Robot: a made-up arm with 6 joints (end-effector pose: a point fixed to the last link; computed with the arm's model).
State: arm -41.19 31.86 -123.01 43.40 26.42 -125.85
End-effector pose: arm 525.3 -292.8 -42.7 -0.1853 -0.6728 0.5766 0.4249
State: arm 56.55 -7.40 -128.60 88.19 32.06 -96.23
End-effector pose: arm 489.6 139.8 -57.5 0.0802 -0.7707 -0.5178 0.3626
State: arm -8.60 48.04 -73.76 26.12 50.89 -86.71
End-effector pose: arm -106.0 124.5 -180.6 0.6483 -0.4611 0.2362 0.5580
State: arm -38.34 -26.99 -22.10 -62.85 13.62 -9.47
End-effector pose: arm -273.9 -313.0 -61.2 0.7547 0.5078 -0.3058 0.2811
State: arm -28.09 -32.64 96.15 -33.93 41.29 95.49
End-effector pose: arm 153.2 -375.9 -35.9 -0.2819 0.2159 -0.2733 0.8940
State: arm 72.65 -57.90 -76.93 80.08 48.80 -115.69
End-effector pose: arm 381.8 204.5 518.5 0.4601 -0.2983 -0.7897 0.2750
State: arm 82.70 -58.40 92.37 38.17 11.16 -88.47
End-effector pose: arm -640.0 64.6 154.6 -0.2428 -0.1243 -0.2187 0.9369
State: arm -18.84 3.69 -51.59 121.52 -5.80 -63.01
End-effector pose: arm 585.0 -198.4 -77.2 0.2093 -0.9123 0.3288 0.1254
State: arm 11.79 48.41 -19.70 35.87 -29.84 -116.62
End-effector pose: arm -135.3 204.8 -266.5 -0.7325 0.1926 -0.6069 0.2410
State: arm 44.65 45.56 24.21 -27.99 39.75 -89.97
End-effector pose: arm 207.2 -489.4 113.4 0.5450 0.7601 0.3531 0.0248
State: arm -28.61 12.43 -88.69 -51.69 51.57 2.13
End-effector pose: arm -304.2 -74.0 108.5 0.6378 -0.1152 -0.6290 0.4294
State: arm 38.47 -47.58 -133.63 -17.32 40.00 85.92
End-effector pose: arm 88.3 201.8 386.3 0.1014 -0.4467 0.5279 0.7152
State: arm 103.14 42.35 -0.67 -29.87 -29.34 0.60
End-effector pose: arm -209.5 -115.0 -90.1 -0.1436 -0.9213 -0.3379 0.1279
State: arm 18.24 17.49 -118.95 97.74 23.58 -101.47
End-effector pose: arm 609.7 -204.0 8.4 -0.1071 -0.9559 -0.0459 0.2697
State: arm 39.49 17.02 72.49 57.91 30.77 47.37
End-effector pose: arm -295.2 -344.6 -18.6 0.3338 0.7028 -0.3968 0.4871
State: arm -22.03 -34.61 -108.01 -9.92 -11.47 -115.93
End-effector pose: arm 409.5 172.6 -99.4 0.2868 -0.8582 0.4156 0.0922
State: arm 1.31 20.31 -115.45 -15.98 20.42 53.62
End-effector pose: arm 58.1 144.2 -46.6 -0.7327 -0.0245 0.6672 0.1318
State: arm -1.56 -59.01 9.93 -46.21 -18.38 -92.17
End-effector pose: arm -390.5 186.5 -137.1 -0.6254 -0.1482 -0.3049 0.7028
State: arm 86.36 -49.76 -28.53 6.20 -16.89 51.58
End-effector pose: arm -202.0 -136.4 702.5 -0.1569 -0.7292 -0.0157 0.6658
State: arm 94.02 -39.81 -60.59 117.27 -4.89 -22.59
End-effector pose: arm 220.6 393.7 414.8 -0.2753 0.4073 0.8444 0.2127
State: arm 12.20 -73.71 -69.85 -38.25 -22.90 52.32
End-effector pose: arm 17.1 297.0 398.7 -0.6383 -0.5201 0.0476 0.5655
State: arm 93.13 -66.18 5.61 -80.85 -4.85 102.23
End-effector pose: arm -430.2 107.1 315.6 0.2822 0.6275 0.6160 0.3837
